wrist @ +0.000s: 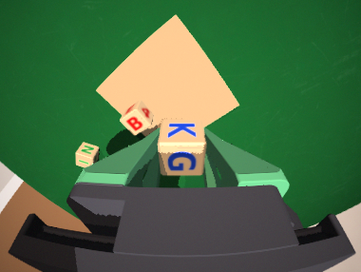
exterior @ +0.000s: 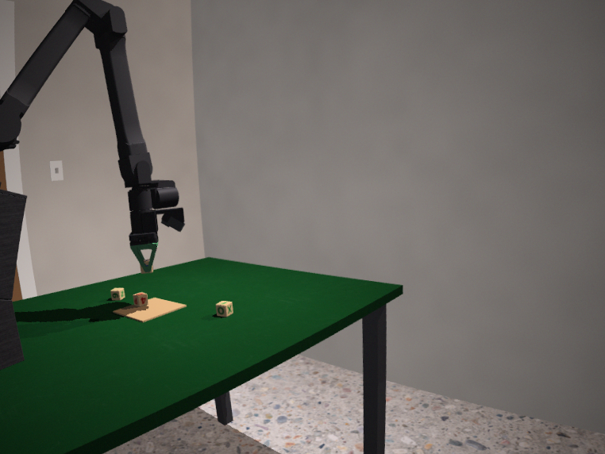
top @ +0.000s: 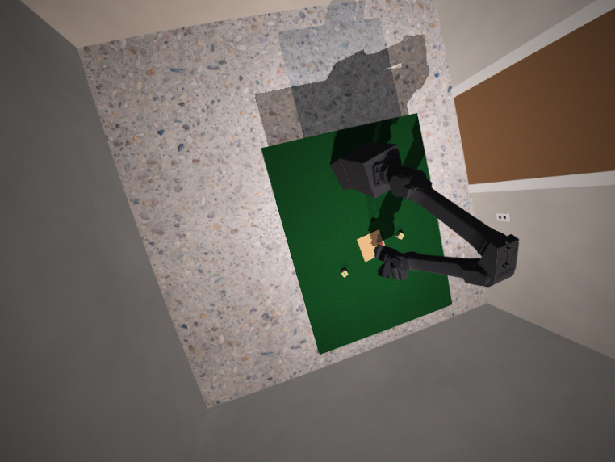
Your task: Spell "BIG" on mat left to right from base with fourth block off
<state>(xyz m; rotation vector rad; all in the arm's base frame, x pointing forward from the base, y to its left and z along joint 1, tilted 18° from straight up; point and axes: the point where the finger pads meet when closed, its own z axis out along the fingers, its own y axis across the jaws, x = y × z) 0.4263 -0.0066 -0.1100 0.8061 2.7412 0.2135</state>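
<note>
Now: hand 20 mm to the right of the tan mat and 110 mm above it. From my hand the other things lie so: I block (10 mm behind, 190 mm to the left, 100 mm below); B block (70 mm to the left, 100 mm below).
</note>
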